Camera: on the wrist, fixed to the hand. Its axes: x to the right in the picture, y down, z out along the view.
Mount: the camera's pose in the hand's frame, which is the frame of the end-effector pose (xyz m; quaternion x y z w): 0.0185 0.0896 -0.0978 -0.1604 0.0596 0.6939 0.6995
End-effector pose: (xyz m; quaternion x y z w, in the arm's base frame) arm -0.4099 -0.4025 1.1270 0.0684 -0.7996 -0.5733 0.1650
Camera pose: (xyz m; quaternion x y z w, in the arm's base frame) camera -0.3866 -0.4656 1.2428 -0.4993 -0.5050 -0.4107 0.5719
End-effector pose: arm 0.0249 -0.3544 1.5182 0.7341 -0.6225 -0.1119 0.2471
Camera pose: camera -0.0022 -0.3597 1.6492 0.0486 -0.9121 0.0371 0.4053
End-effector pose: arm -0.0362 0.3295 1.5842 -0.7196 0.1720 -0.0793 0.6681
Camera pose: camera -0.0653 0.2273 1.5027 -0.4864 0.6721 0.3928 0.3967
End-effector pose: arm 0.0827 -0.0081 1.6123 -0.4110 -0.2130 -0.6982 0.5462
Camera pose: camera 0.1321 -0.1200 1.5578 -0.4812 0.2807 -0.1680 0.8132
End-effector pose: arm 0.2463 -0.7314 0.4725 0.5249 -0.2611 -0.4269 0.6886
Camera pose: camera 0.3626 -0.6909 0.5250 0.1010 -0.4373 0.1686 0.8776
